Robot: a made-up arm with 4 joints. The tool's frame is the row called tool. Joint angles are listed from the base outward. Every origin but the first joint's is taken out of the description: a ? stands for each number. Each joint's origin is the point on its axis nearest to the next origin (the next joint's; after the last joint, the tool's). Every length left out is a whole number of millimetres.
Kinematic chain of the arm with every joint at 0, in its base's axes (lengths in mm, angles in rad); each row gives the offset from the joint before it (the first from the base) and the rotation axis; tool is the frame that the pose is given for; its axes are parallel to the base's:
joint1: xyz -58 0 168 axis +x
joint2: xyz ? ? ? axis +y
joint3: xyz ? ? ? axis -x
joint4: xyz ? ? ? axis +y
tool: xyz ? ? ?
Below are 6 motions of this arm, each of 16 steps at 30 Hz.
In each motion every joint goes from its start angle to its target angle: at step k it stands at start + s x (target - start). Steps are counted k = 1, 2, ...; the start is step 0. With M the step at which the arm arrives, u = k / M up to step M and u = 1 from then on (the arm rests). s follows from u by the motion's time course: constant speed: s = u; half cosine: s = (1 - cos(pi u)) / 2; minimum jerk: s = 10 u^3 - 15 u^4 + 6 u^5.
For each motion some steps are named. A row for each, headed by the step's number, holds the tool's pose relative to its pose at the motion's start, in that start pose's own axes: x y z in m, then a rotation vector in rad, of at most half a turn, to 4 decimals.
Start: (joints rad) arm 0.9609 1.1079 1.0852 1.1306
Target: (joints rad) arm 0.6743 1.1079 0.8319 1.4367
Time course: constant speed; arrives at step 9
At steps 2, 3, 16:
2: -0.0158 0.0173 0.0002 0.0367 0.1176 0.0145
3: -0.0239 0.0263 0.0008 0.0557 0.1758 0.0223
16: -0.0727 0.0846 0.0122 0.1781 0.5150 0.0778

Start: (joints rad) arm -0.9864 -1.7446 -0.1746 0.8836
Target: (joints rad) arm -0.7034 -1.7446 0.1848 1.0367
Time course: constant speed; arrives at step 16
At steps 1, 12, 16:
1: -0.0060 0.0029 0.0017 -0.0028 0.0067 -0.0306
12: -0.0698 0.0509 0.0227 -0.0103 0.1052 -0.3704
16: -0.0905 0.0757 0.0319 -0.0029 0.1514 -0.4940

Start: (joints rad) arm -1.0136 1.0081 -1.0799 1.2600
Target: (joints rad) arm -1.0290 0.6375 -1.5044 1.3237
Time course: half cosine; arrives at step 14
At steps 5, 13, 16:
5: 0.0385 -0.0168 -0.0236 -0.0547 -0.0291 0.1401
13: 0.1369 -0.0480 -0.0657 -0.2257 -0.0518 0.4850
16: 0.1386 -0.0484 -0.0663 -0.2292 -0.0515 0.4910

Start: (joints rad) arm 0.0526 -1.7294 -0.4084 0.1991
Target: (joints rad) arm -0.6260 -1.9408 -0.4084 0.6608
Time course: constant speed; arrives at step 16
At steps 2, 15, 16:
2: -0.0082 -0.0108 -0.0050 -0.0056 0.0666 0.0882
15: -0.0331 -0.1190 -0.0240 -0.1115 0.4858 0.6591
16: -0.0318 -0.1294 -0.0248 -0.1247 0.5163 0.7028

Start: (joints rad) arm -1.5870 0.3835 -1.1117 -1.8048
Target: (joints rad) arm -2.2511 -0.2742 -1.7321 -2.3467
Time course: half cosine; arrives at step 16
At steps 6, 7, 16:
6: -0.0709 -0.0313 0.0756 0.1626 -0.2920 -0.0467
7: -0.0938 -0.0466 0.0921 0.2178 -0.3660 -0.0655
16: -0.2201 -0.1902 0.1242 0.5790 -0.6524 -0.2329

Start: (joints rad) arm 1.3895 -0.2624 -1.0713 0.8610
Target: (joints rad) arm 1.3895 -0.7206 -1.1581 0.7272
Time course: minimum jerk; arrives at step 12
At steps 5, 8, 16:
5: 0.0124 -0.0237 -0.0195 -0.0844 -0.1203 0.1164
8: 0.0325 -0.0529 -0.0382 -0.1875 -0.2672 0.2731
16: 0.0433 -0.0660 -0.0448 -0.2344 -0.3337 0.3503

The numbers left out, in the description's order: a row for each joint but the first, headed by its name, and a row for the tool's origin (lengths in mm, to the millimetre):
joint2: 0 195 13
joint3: -169 0 358
joint4: 0 -269 98
tool: 101 0 -101

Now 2 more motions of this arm.
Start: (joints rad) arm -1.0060 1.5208 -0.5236 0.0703
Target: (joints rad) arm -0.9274 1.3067 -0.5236 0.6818
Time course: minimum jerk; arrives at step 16
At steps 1, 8, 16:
1: -0.0002 0.0000 -0.0002 0.0000 0.0010 0.0004
8: -0.0537 -0.0118 -0.0354 -0.0154 0.2324 0.0863
16: -0.1085 -0.0328 -0.0659 -0.0530 0.4635 0.1681

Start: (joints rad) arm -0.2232 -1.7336 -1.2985 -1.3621
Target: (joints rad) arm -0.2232 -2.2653 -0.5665 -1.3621
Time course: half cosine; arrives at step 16
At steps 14, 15, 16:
14: 0.0767 0.1111 0.1865 0.2717 -0.3051 0.7613
15: 0.0758 0.1135 0.1941 0.2772 -0.3191 0.7822
16: 0.0755 0.1143 0.1967 0.2790 -0.3238 0.7893

